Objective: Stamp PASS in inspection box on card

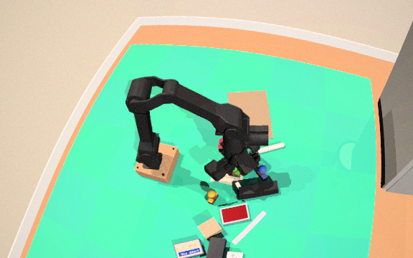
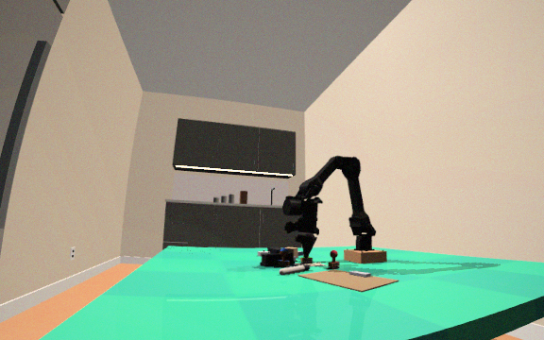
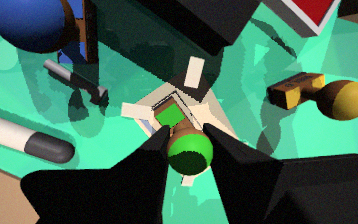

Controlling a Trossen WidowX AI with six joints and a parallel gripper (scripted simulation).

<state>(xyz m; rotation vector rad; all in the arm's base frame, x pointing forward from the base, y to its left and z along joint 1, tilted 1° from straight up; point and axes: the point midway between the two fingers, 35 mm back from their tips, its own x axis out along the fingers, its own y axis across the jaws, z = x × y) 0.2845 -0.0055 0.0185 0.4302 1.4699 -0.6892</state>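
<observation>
My gripper tip is now 20 mm past the cream card and 30 mm above it. The rest, counted from my gripper tip: blue-knobbed stamp: 100 mm ahead, 10 mm below; then small tool: 70 mm ahead, 30 mm to the left, 30 mm below; then green-knobbed stamp: 10 mm below.
</observation>
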